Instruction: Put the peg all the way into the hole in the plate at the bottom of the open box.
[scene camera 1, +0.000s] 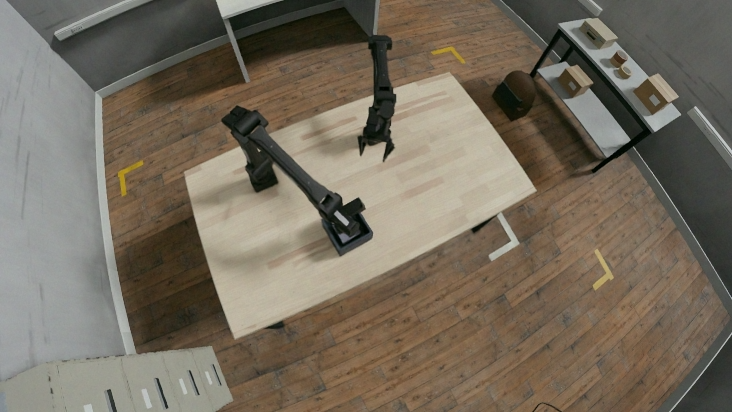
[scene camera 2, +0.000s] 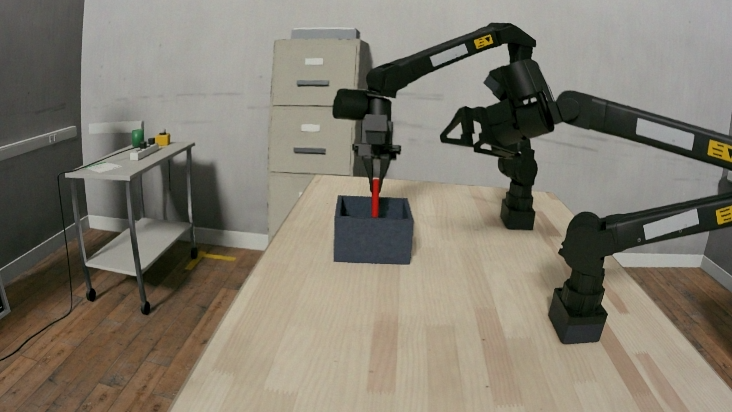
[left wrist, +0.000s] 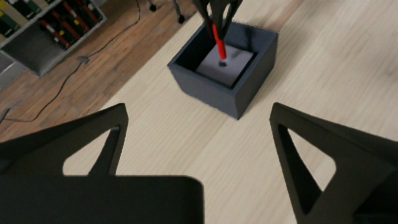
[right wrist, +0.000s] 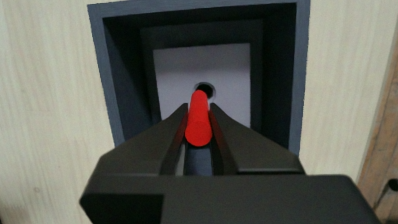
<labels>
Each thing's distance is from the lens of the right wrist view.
my right gripper (right wrist: 199, 111): 0.13 m
dark blue box (right wrist: 279, 44): 0.20 m
</labels>
